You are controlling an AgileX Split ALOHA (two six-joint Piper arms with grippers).
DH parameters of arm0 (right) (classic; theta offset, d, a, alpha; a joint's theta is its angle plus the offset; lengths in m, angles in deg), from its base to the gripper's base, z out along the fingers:
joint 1: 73.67 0.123 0 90
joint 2: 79.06 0 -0.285 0
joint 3: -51.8 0 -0.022 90
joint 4: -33.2 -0.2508 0 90
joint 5: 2.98 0 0.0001 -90
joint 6: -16.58 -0.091 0 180
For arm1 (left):
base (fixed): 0 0 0 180
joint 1: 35.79 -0.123 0 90
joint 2: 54.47 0 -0.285 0
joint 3: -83.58 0 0.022 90
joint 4: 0.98 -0.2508 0 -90
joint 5: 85.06 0 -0.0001 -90
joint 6: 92.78 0.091 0 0
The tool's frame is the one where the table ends.
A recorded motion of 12 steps. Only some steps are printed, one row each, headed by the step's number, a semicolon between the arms.
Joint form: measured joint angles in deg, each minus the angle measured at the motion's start. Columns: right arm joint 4, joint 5, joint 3, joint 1, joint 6, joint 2; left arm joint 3, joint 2, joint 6, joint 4, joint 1, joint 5.
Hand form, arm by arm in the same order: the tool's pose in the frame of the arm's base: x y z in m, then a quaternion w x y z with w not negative. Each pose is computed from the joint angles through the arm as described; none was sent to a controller.
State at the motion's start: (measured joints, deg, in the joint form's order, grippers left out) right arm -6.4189 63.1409 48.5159 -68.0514 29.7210 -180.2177; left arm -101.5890 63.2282 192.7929 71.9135 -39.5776 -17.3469
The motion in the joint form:
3: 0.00 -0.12 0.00 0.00 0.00 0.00; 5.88 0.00 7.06 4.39 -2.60 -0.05
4: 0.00 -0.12 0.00 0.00 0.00 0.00; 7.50 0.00 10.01 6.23 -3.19 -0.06
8: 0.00 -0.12 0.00 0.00 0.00 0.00; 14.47 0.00 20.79 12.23 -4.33 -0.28
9: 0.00 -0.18 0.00 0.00 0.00 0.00; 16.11 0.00 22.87 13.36 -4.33 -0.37
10: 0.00 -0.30 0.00 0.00 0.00 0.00; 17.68 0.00 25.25 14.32 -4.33 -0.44
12: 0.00 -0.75 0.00 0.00 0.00 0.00; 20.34 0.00 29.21 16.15 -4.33 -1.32
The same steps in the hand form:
3: 0.3165 0.0844 0.2901 0.09920 -0.04273 0.94320 0.31417; 0.3918 -0.0388 0.2427 0.46520 0.46334 0.68211 -0.32192
4: 0.3165 0.0844 0.2901 0.09920 -0.04273 0.94320 0.31417; 0.3898 -0.0356 0.2379 0.47640 0.46067 0.67710 -0.31993
8: 0.3165 0.0844 0.2901 0.09920 -0.04273 0.94320 0.31417; 0.3777 -0.0307 0.2153 0.50554 0.45473 0.66336 -0.31242
9: 0.3166 0.0844 0.2901 0.09969 -0.04256 0.94319 0.31408; 0.3742 -0.0313 0.2098 0.50882 0.45357 0.66189 -0.31190
10: 0.3168 0.0844 0.2901 0.10066 -0.04221 0.94316 0.31390; 0.3706 -0.0319 0.2045 0.51232 0.45546 0.65908 -0.30935
12: 0.3175 0.0843 0.2902 0.10430 -0.04092 0.94305 0.31322; 0.3651 -0.0322 0.1951 0.51805 0.45567 0.65893 -0.29966

